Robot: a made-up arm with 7 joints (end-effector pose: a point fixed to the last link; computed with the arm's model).
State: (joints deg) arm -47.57 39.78 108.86 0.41 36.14 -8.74 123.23
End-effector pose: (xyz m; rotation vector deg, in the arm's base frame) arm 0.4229 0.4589 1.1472 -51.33 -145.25 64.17
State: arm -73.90 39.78 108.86 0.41 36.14 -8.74 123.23
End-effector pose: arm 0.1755 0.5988 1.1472 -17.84 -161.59 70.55
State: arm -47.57 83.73 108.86 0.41 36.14 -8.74 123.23
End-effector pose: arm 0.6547 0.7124 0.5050 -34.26 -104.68 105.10
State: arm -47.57 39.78 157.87 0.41 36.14 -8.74 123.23
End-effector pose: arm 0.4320 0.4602 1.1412 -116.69 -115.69 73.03
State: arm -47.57 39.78 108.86 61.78 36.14 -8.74 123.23
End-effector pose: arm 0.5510 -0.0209 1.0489 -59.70 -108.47 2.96
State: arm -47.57 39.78 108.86 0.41 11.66 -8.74 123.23
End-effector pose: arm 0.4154 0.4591 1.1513 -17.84 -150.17 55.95
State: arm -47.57 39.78 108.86 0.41 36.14 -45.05 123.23
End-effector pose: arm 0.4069 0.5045 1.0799 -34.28 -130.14 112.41
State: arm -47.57 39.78 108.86 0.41 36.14 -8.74 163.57
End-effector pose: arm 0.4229 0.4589 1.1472 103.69 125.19 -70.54
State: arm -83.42 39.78 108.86 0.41 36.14 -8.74 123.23
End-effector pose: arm 0.0740 0.6196 1.1472 4.41 164.09 -71.35
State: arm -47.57 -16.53 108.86 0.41 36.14 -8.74 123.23
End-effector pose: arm -0.1838 -0.2049 1.3338 60.62 160.81 10.64
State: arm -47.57 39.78 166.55 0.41 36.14 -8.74 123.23
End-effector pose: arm 0.4338 0.4596 1.1406 124.34 105.04 -71.62
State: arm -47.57 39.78 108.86 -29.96 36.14 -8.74 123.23
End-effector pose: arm 0.2586 0.6282 1.0384 36.22 140.37 -90.17
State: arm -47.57 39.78 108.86 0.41 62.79 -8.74 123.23
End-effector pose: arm 0.4311 0.4551 1.1448 -87.54 -132.37 70.50
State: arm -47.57 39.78 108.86 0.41 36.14 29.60 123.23
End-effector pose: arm 0.4157 0.3781 1.1796 -62.95 -145.93 11.06
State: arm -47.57 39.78 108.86 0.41 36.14 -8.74 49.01
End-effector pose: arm 0.4229 0.4589 1.1472 41.83 -131.50 35.47
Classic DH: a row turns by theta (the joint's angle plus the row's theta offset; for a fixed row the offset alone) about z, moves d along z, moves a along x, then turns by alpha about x. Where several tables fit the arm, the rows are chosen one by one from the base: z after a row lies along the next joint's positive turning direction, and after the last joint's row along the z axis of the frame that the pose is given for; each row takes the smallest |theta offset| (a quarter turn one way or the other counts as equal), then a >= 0, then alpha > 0; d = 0 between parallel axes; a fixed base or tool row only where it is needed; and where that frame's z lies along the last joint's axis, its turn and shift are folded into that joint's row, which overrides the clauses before.
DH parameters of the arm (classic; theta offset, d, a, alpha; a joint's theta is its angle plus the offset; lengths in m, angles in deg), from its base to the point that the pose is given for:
base (fixed): 0 0 0 180
joint 1: 0 -0.4004 0 90
joint 2: 0 -0.0157 0 -90
joint 3: 0 -0.4774 0 90
joint 4: 0 -0.0142 0 -90
joint 5: 0 -0.3642 0 90
joint 6: 0 -0.0004 0 -90
joint 7: 0 -0.133 0 0

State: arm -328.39 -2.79 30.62 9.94 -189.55 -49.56 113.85
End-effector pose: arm 0.0388 -0.1446 1.3107 -125.29 -16.34 32.19
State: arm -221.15 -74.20 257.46 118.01 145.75 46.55 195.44
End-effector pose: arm 0.5299 -0.1059 0.4635 83.97 -103.40 -100.95
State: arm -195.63 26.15 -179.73 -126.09 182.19 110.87 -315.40
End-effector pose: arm -0.2410 -0.0596 0.4907 -19.46 -84.32 49.47
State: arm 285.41 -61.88 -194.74 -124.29 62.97 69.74 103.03
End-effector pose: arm -0.2205 -0.0474 0.8264 46.42 99.68 12.80
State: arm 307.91 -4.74 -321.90 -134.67 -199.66 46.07 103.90
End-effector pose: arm -0.2340 -0.1228 0.4730 -11.99 5.38 103.27
